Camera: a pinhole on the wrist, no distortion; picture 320 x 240 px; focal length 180.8 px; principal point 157.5 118.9 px. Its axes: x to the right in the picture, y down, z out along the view. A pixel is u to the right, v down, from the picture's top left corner.
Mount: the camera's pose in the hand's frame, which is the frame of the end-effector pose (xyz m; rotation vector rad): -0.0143 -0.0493 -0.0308 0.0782 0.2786 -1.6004
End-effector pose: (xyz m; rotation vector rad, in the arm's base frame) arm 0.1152 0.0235 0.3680 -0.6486 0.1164 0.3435
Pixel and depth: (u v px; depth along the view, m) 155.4 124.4 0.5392
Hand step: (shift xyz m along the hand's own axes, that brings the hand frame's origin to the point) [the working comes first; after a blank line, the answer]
In the camera's frame: -0.0063 0.0164 0.5392

0.0676 -0.1654 0.4896
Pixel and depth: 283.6 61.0 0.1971
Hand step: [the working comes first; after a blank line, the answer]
In the camera's frame: 0.1375 -0.0631 0.1971

-0.0603 -0.2262 0.1375
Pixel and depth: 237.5 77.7 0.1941
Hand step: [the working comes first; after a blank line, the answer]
In the camera's frame: 0.0859 -0.0442 0.1941

-0.0392 -0.1757 0.1436
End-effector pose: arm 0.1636 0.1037 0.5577 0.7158 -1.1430 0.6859
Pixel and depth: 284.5 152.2 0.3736
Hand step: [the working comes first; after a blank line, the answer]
In the camera's frame: 0.2624 0.0688 0.3736

0.0852 -0.3910 0.2634
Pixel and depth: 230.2 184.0 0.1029
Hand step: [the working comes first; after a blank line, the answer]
In the camera's frame: 0.0414 0.0371 0.1029

0.0327 -0.1138 0.0547
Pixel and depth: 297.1 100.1 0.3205
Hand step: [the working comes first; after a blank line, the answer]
In the camera's frame: 0.2475 -0.0333 0.3205

-0.0217 -0.3619 0.2286
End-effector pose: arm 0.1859 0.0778 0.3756 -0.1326 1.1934 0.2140
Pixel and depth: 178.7 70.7 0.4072
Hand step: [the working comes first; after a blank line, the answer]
In the camera's frame: 0.0477 -0.1086 0.4072

-0.0751 -0.1851 0.3663
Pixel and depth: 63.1 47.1 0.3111
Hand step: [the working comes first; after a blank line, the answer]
In the camera's frame: -0.1624 -0.1235 0.3111

-0.0905 0.0416 0.3219
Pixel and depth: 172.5 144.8 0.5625
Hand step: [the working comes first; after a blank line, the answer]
In the camera's frame: 0.0467 0.0806 0.5625

0.1312 -0.2238 0.4921
